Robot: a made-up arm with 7 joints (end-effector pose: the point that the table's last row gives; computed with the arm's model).
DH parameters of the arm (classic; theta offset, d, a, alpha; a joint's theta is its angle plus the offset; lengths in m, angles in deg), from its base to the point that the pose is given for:
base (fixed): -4.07 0 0 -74.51
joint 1: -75.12 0.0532 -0.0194 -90
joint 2: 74 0 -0.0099 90
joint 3: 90 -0.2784 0.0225 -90
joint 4: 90 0.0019 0.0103 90
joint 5: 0 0.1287 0 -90
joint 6: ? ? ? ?
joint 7: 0 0 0 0
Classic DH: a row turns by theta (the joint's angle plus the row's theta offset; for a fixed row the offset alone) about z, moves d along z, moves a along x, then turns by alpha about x.
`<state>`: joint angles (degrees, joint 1 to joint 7).
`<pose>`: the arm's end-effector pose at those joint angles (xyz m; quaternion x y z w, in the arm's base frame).
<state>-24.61 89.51 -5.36 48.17 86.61 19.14 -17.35</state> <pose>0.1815 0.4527 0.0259 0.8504 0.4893 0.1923 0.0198</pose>
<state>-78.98 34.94 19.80 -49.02 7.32 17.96 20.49</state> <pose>0.2106 0.1311 0.1049 0.0486 -0.7817 0.2493 0.5696</pose>
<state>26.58 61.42 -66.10 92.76 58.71 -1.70 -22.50</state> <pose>-0.1871 0.4473 -0.1404 -0.3558 -0.6921 0.5261 0.3430</pose>
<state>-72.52 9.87 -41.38 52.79 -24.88 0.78 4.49</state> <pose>0.4129 -0.0453 -0.1658 0.1878 0.0213 -0.2429 0.9515</pose>
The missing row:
joint 6: -90 0 0.046 90
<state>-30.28 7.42 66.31 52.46 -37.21 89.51 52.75</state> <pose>0.1732 0.1437 -0.3763 -0.3624 0.8248 0.1896 0.3905</pose>
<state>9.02 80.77 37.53 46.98 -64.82 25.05 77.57</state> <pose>0.0813 0.4828 -0.0340 0.1145 0.1626 0.9036 0.3794</pose>
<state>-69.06 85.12 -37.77 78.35 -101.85 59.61 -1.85</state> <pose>0.2195 0.4349 0.0064 -0.3776 0.2960 0.3059 0.8223</pose>
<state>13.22 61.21 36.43 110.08 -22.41 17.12 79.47</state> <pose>-0.1723 0.4173 -0.1806 -0.3970 -0.5077 -0.7493 0.1523</pose>
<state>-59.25 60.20 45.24 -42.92 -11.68 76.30 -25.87</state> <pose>0.1714 0.2683 0.0926 0.2180 -0.2477 0.1327 0.9346</pose>
